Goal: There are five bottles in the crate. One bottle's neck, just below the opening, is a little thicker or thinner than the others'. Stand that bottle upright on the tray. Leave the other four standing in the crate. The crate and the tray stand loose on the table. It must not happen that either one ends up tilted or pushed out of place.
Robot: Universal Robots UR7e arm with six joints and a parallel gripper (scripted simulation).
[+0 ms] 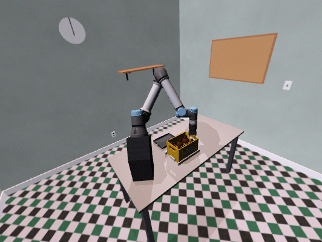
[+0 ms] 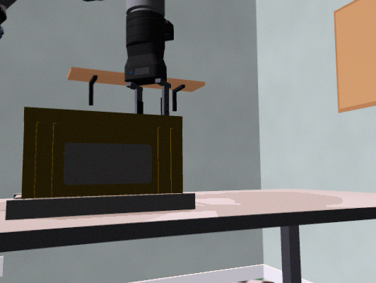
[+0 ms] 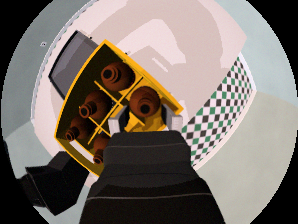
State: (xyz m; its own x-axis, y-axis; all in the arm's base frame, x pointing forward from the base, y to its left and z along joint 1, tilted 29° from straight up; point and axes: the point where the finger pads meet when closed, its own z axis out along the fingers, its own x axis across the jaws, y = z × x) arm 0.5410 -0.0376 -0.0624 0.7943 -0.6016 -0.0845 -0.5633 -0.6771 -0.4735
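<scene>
Right now my hand is 11 cm above the brown bottle, 9 cm to the right of it and 1 cm past it. Round my hand: dark tray 31 cm to the left, 18 cm below, 15 cm behind; crate 11 cm below, 10 cm behind, 3 cm to the left.
</scene>
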